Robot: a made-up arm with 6 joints. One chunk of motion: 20 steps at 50 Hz.
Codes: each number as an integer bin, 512 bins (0 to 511) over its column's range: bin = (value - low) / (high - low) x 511, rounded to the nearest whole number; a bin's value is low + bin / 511 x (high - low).
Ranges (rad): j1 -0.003..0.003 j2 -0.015..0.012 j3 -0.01..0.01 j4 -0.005..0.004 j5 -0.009..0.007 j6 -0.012..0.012
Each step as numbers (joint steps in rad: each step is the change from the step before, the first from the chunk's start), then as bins.
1 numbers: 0.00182 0.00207 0.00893 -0.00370 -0.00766 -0.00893
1 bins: 411 323 484 74 43 65
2 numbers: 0.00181 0.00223 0.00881 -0.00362 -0.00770 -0.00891
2 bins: 410 326 481 78 42 66
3 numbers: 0.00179 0.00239 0.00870 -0.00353 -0.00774 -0.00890
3 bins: 408 329 478 83 40 66
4 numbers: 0.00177 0.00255 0.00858 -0.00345 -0.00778 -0.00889
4 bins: 406 332 475 88 39 66
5 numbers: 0.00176 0.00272 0.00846 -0.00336 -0.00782 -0.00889
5 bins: 405 335 472 93 38 66
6 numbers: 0.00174 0.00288 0.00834 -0.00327 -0.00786 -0.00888
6 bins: 404 338 469 98 36 66
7 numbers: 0.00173 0.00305 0.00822 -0.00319 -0.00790 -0.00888
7 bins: 403 342 466 103 35 66
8 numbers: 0.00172 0.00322 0.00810 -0.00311 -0.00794 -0.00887
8 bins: 402 345 462 107 34 67
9 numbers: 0.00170 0.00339 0.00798 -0.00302 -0.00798 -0.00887
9 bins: 400 348 459 112 33 67
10 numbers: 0.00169 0.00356 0.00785 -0.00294 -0.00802 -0.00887
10 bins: 399 351 456 117 31 67
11 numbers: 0.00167 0.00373 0.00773 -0.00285 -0.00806 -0.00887
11 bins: 398 354 453 122 30 67
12 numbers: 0.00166 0.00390 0.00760 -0.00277 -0.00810 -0.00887
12 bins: 397 358 450 127 29 67
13 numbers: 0.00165 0.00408 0.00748 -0.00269 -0.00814 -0.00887
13 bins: 396 361 447 131 27 67
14 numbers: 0.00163 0.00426 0.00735 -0.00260 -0.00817 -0.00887
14 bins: 394 365 443 136 27 67
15 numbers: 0.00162 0.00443 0.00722 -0.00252 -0.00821 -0.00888
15 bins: 393 368 440 141 25 66
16 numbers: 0.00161 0.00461 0.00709 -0.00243 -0.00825 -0.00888
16 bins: 393 371 437 146 24 66
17 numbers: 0.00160 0.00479 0.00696 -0.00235 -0.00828 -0.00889
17 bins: 392 375 433 150 23 66
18 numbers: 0.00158 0.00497 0.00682 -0.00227 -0.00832 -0.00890
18 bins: 390 378 430 155 22 66
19 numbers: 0.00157 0.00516 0.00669 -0.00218 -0.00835 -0.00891
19 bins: 389 382 426 160 21 66
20 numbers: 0.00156 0.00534 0.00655 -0.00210 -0.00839 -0.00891
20 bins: 388 385 423 165 19 66
